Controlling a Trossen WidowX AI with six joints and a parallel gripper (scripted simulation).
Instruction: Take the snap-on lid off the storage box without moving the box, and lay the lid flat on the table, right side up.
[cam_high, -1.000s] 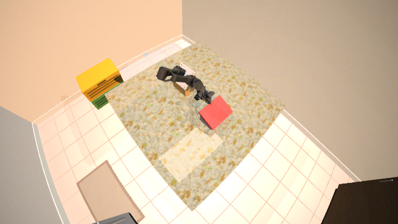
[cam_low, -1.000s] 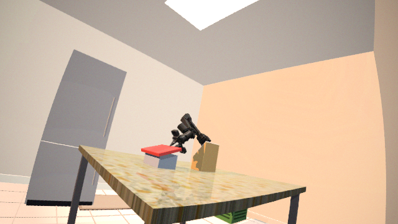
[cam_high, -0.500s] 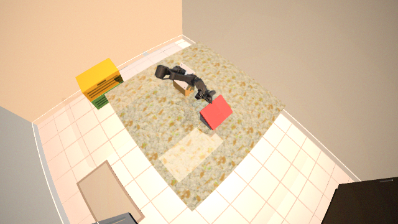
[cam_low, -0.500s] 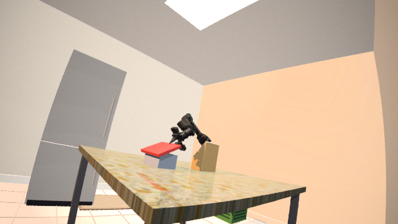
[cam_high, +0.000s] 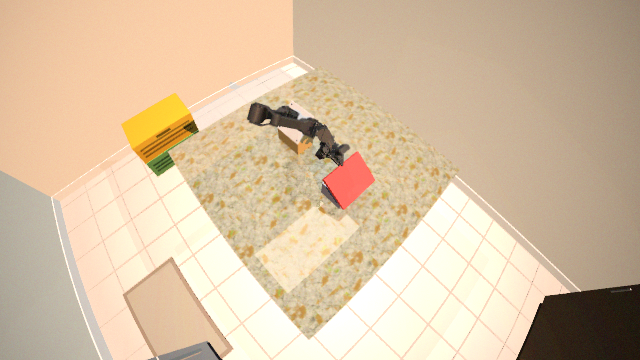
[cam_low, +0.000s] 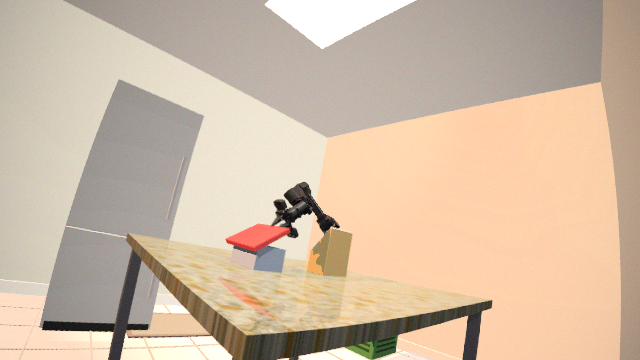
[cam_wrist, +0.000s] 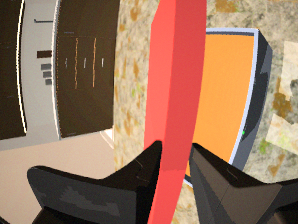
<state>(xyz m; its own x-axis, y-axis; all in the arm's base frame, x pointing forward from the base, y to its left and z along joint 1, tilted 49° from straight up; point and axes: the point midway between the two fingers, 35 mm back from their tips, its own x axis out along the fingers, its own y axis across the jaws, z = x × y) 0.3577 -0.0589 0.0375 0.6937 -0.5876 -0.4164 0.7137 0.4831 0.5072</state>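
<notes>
Right now my gripper tip is 7 cm short of the red lid, 4 cm above it and 1 cm to the left of it. Also, from my gripper tip: storage box 12 cm below, 5 cm ahead.
</notes>
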